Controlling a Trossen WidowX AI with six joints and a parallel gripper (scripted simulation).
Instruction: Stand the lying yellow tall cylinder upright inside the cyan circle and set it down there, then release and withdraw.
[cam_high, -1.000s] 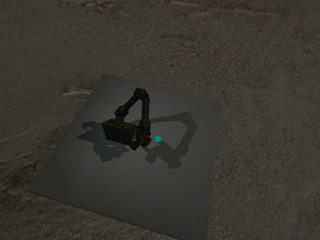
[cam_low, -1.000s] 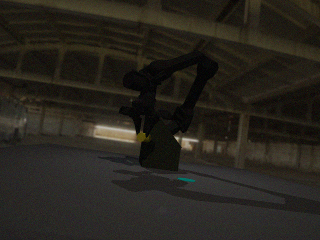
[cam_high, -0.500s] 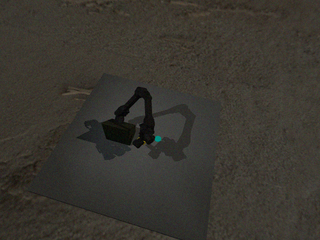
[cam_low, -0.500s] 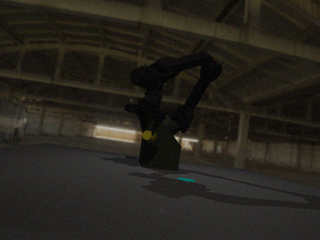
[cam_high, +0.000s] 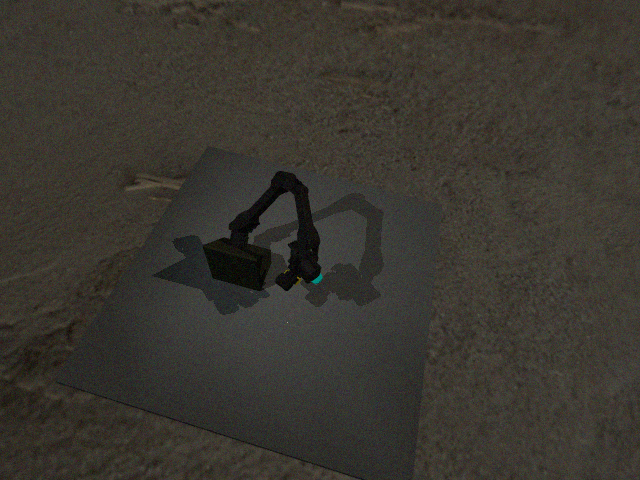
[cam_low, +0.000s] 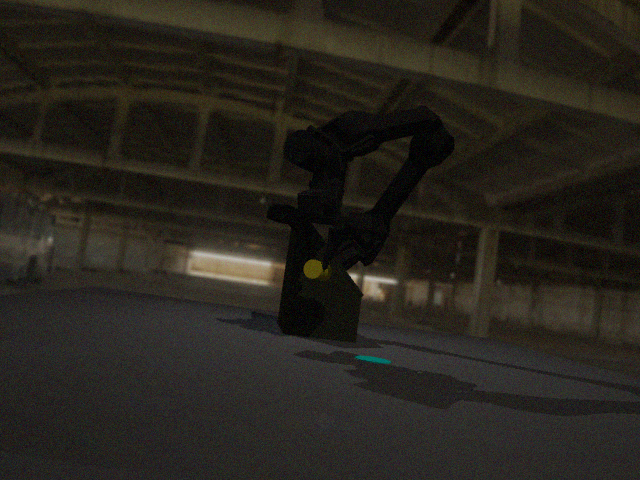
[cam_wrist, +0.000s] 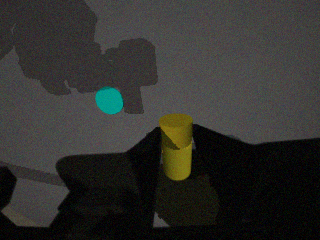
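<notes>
Now: the cyan circle 14 cm below my gripper tip, 12 cm to the left of it and 4 cm ahead of it. From my gripper tip the other things lie so: yellow tall cylinder 2 cm behind, 1 cm to the left.
</notes>
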